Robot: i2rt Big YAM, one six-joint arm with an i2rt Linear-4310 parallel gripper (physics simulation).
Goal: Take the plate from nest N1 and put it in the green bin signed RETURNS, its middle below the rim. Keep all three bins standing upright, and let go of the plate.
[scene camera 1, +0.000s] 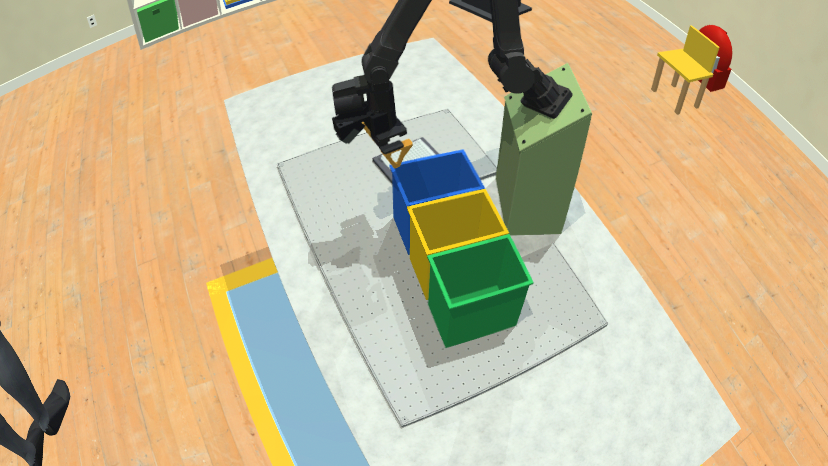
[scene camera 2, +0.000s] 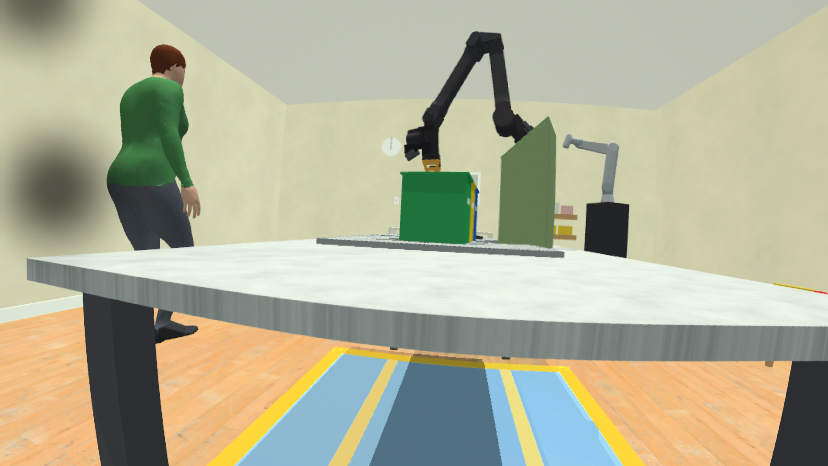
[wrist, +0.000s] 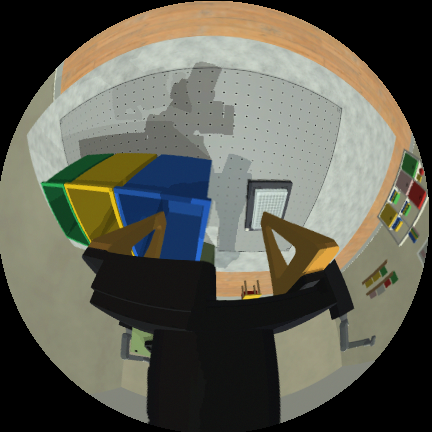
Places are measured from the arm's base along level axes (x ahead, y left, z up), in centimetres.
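Pixels of known places: gripper, fingertip midpoint: [scene camera 1: 387, 154] [wrist: 213, 216]; arm's base, link origin: [scene camera 1: 548, 99] [scene camera 2: 532, 143].
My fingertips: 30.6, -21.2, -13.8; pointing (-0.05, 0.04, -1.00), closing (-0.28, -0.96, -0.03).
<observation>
For each thing: its top centre in the pictures, then the offset to it from my fingertips, as dx, dy, dz. Level surfaces: height alone.
- white gridded plate, top centre: [scene camera 1: 409, 155] [wrist: 268, 211] -16.8, -10.3, -18.6
- dark-framed nest, top centre: [scene camera 1: 409, 158] [wrist: 267, 209] -16.8, -10.3, -19.7
- green bin, top centre: [scene camera 1: 481, 269] [scene camera 2: 438, 176] [wrist: 63, 216] +6.3, +34.0, -3.2
- yellow bin, top centre: [scene camera 1: 458, 219] [wrist: 98, 227] +0.5, +22.1, -3.2
- blue bin, top centre: [wrist: 161, 242] [scene camera 1: 436, 175] -5.4, +10.2, -3.2
- perforated board, surface height: dz -21.2
A white gridded plate [scene camera 1: 421, 149] [wrist: 270, 206] lies in a dark-framed nest [scene camera 1: 382, 169] [wrist: 272, 183] beyond the blue bin; its N1 label does not show. The green bin [scene camera 1: 480, 327] [scene camera 2: 434, 208] [wrist: 77, 170] stands upright at the near end of the bin row; no RETURNS sign is readable. My gripper [scene camera 1: 397, 162] [scene camera 2: 432, 166] [wrist: 213, 216] is open and empty. It hangs above the board, with one finger over the blue bin in the wrist view and the other finger close to the plate's lower edge. In scene camera 1, it partly hides the nest.
The yellow bin [scene camera 1: 420, 266] [wrist: 117, 170] and blue bin [scene camera 1: 400, 214] [wrist: 175, 175] stand upright in a row with the green bin. The blue bin is nearest the nest. A green pedestal [scene camera 1: 538, 185] [scene camera 2: 524, 196] carries the arm beside the bins. All stand on a perforated board [scene camera 1: 324, 191] [wrist: 280, 125].
</observation>
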